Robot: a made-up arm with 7 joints. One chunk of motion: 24 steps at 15 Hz.
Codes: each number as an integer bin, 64 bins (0 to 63) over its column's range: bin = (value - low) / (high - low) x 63, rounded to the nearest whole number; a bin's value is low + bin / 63 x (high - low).
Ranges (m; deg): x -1.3..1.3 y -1.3..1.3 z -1.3..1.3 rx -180..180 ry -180..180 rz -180..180
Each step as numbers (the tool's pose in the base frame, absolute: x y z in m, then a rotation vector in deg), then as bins.
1 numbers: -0.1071 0.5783 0.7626 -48.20 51.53 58.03
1 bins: 29 46 50 23 41 42
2 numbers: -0.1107 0.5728 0.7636 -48.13 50.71 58.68
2 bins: 29 45 50 23 40 42
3 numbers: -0.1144 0.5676 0.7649 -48.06 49.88 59.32
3 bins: 29 45 50 23 40 42
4 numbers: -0.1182 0.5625 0.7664 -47.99 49.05 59.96
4 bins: 29 45 50 23 40 42
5 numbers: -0.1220 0.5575 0.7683 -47.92 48.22 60.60
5 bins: 29 45 50 23 40 42
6 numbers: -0.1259 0.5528 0.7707 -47.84 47.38 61.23
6 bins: 28 45 50 23 40 42
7 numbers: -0.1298 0.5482 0.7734 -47.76 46.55 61.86
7 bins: 28 45 50 23 40 42
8 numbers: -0.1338 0.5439 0.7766 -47.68 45.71 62.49
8 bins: 28 45 50 23 39 42
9 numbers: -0.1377 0.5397 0.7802 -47.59 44.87 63.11
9 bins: 28 45 50 23 39 43
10 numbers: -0.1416 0.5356 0.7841 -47.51 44.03 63.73
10 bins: 28 44 50 23 39 43
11 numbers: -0.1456 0.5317 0.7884 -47.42 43.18 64.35
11 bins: 28 44 51 23 39 43
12 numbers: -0.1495 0.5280 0.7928 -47.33 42.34 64.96
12 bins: 28 44 51 23 39 43
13 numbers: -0.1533 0.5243 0.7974 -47.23 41.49 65.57
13 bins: 28 44 51 23 39 43
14 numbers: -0.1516 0.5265 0.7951 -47.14 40.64 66.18
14 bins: 28 44 51 23 39 43
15 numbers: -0.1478 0.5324 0.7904 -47.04 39.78 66.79
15 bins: 28 44 51 23 38 43
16 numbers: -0.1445 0.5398 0.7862 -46.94 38.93 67.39
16 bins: 28 45 51 23 38 43
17 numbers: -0.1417 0.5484 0.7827 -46.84 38.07 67.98
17 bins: 28 45 50 23 38 43
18 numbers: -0.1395 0.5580 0.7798 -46.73 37.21 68.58
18 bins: 28 45 50 23 38 44
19 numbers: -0.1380 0.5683 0.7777 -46.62 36.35 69.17
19 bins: 28 45 50 23 38 44
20 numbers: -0.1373 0.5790 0.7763 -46.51 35.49 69.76
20 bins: 28 46 50 23 38 44
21 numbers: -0.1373 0.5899 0.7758 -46.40 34.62 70.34
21 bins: 28 46 50 23 38 44
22 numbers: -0.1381 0.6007 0.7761 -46.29 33.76 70.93
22 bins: 28 46 50 23 37 44
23 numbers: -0.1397 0.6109 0.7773 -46.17 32.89 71.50
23 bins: 28 46 50 23 37 44
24 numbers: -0.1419 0.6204 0.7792 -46.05 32.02 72.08
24 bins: 28 47 50 23 37 44
